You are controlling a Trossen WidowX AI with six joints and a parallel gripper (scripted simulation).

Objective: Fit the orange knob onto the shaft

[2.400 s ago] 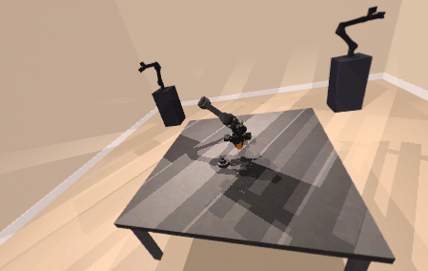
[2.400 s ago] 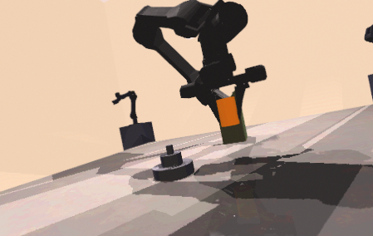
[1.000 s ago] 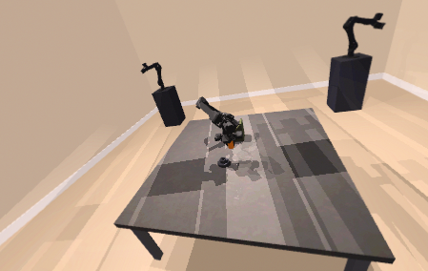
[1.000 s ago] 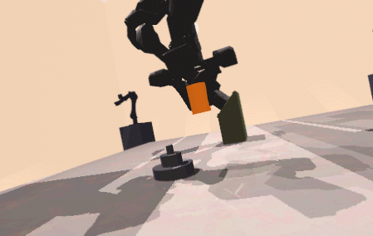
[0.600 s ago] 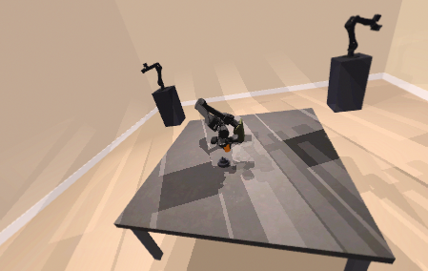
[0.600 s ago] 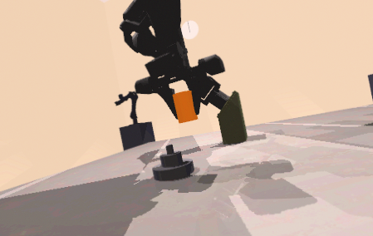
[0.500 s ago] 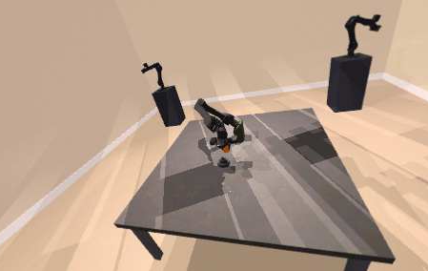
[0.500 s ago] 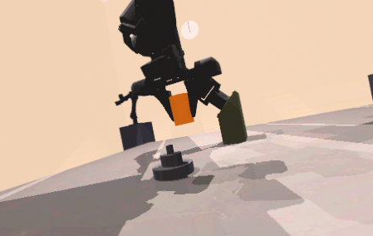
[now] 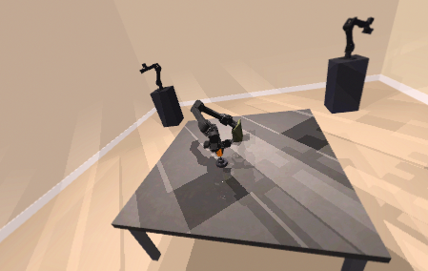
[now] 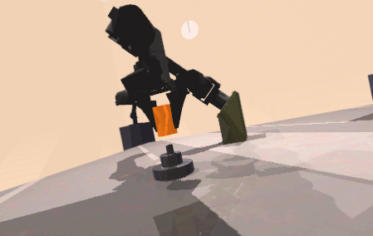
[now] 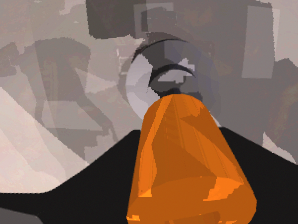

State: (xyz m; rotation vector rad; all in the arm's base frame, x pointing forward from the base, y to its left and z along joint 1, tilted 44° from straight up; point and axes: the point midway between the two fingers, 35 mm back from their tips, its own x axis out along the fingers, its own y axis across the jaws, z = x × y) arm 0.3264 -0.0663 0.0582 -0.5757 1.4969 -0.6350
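The pedestal lies 60 mm below my gripper tip. The rest, counted from my gripper tip: orange knob (20 mm above).
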